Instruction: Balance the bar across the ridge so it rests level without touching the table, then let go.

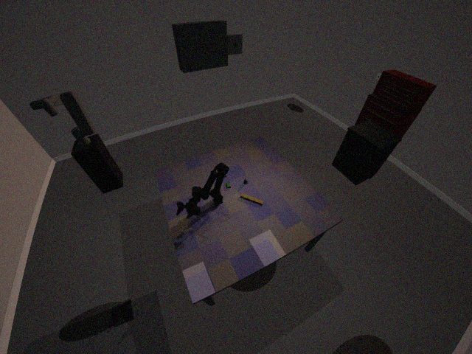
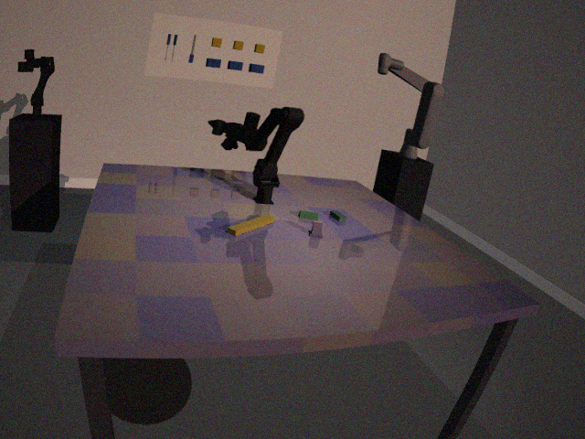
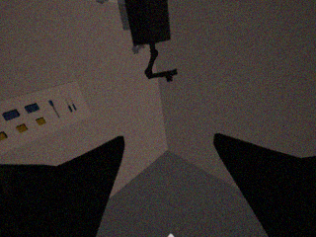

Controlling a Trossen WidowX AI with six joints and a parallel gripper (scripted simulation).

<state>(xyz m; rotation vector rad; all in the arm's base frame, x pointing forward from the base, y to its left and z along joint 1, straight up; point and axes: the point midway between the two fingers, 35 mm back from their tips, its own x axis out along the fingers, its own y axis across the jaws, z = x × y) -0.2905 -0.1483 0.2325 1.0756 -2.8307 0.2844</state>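
Now: gripper tip 59 cm short of the bar, 23 cm above it and 5 cm to the right of it.
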